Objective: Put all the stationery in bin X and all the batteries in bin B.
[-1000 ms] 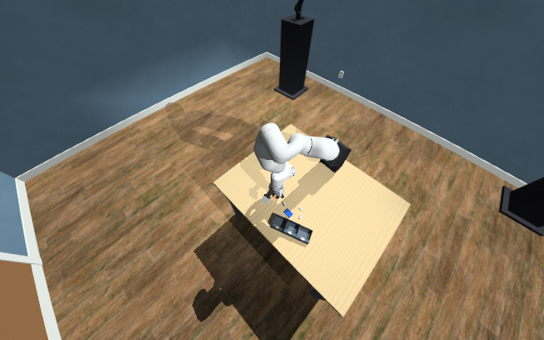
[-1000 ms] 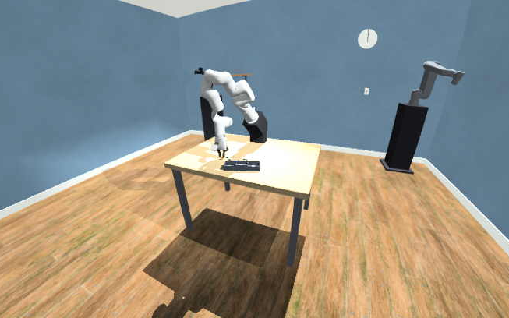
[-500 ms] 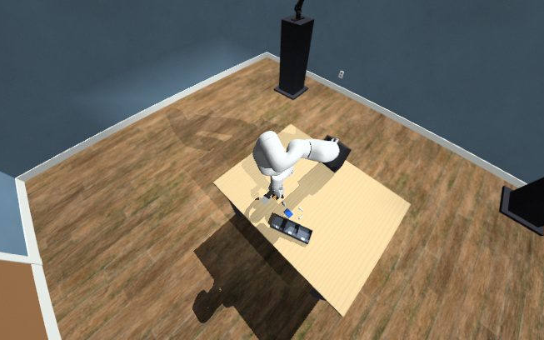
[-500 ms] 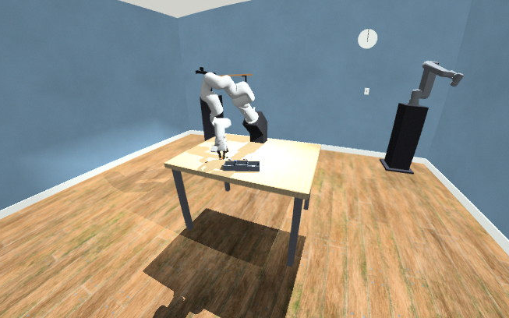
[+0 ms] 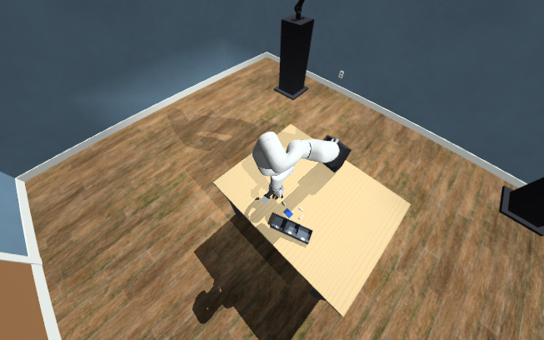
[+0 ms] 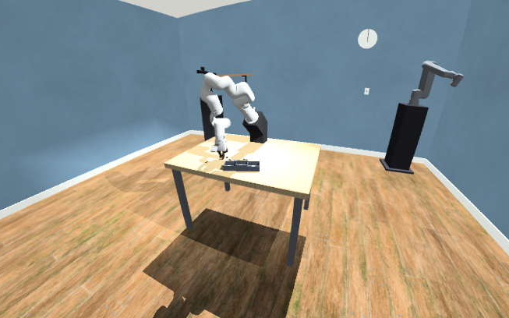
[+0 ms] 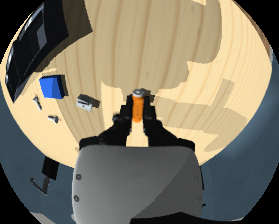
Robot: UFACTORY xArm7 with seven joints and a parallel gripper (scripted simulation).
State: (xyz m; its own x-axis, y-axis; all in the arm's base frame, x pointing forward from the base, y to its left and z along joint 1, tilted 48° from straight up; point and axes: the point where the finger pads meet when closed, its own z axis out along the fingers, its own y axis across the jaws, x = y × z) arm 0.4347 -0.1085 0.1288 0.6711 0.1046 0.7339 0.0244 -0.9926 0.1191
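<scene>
Now: the small dark thing 30 mm behind my hand, 30 mm to the left of it and 20 mm below it. The rest, counted from my hand: pencil sharpener: 80 mm to the left, 10 mm below; blue block: 30 mm ahead, 140 mm to the left, 20 mm below; orange battery: 20 mm below.
</scene>
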